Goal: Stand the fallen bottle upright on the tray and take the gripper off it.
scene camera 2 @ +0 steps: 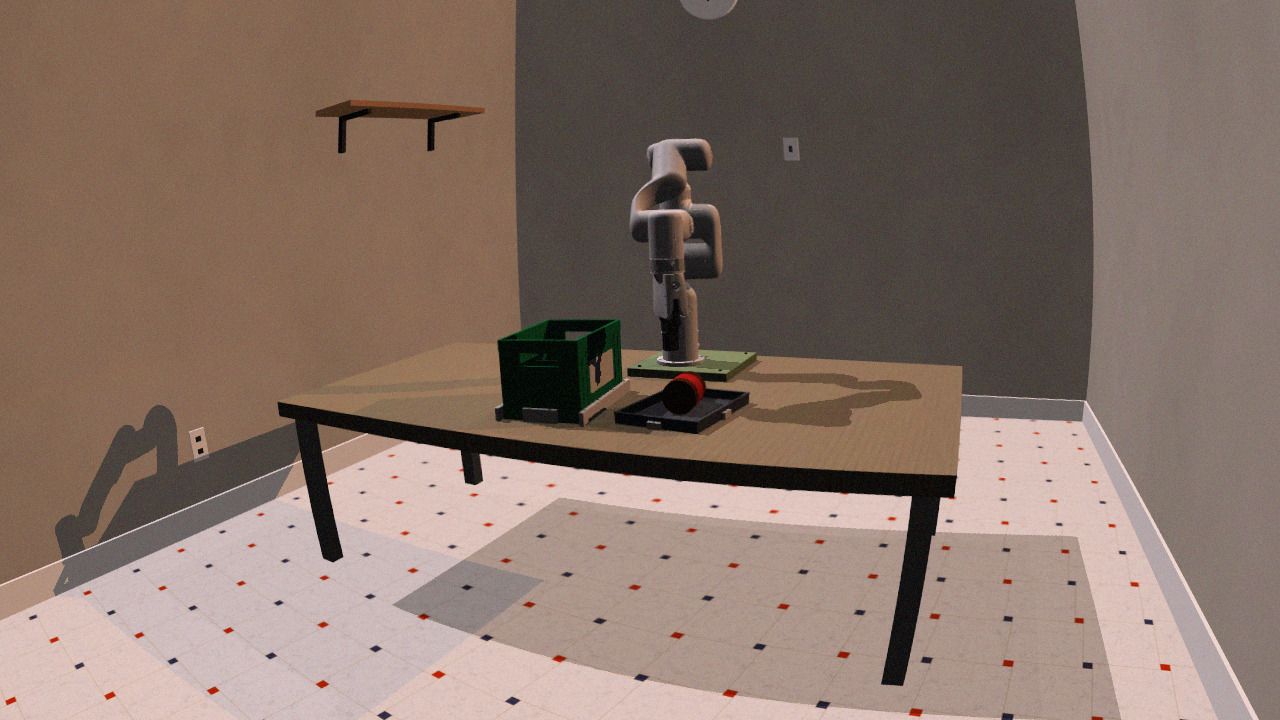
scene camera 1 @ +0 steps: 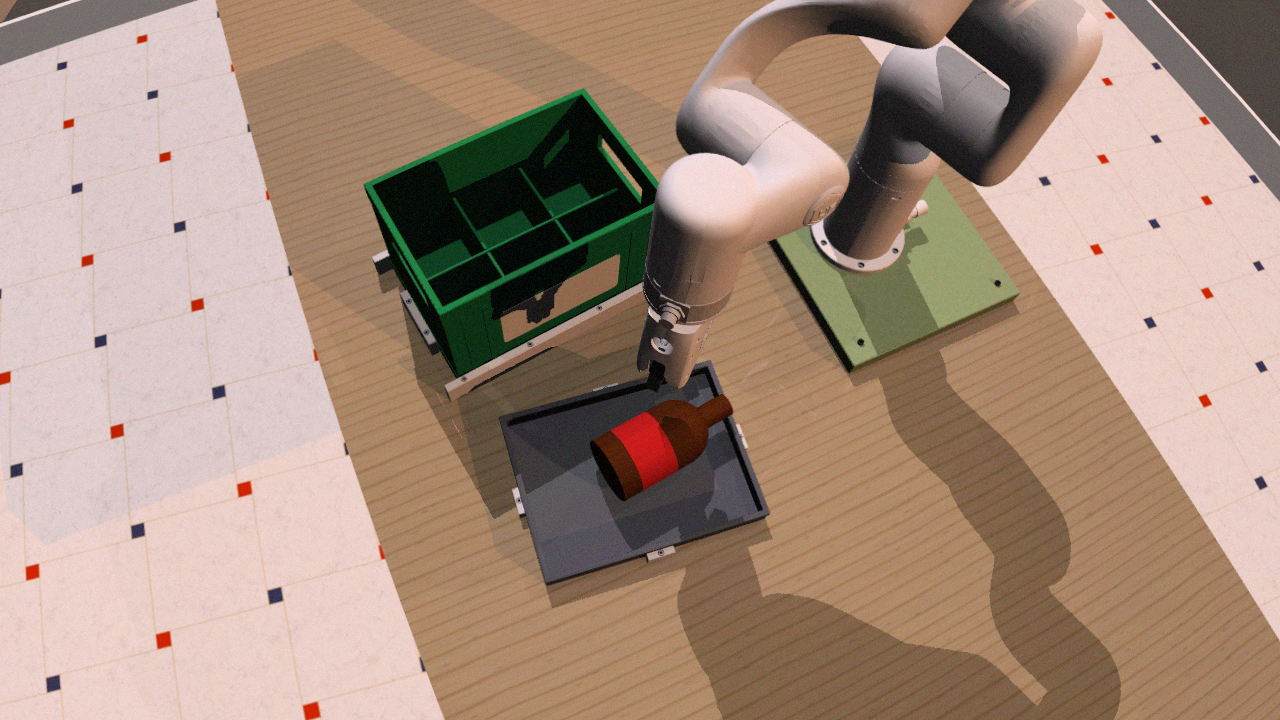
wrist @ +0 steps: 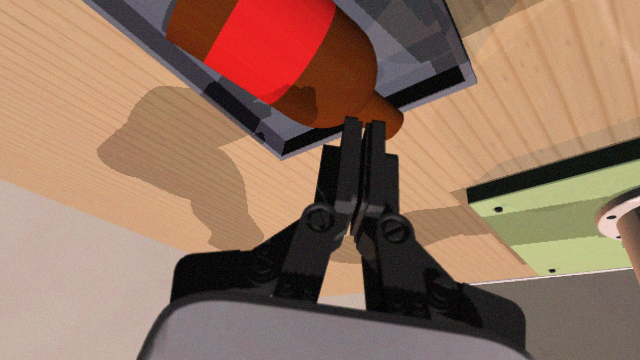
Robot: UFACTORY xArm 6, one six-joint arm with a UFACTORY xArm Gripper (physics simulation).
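Note:
A brown bottle with a red label lies on its side in the dark grey tray. In scene camera 1 its neck points to the upper right and reaches over the tray's right rim, and its base faces the lower left. My gripper is shut with its two fingers together and nothing between them. It hangs above the tray's back rim, near the bottle's neck and shoulder. In the wrist view the fingertips overlap part of the neck.
A green crate with dividers stands beside the tray, held by pale rails on the wooden table. The arm's base stands on a light green plate behind the tray.

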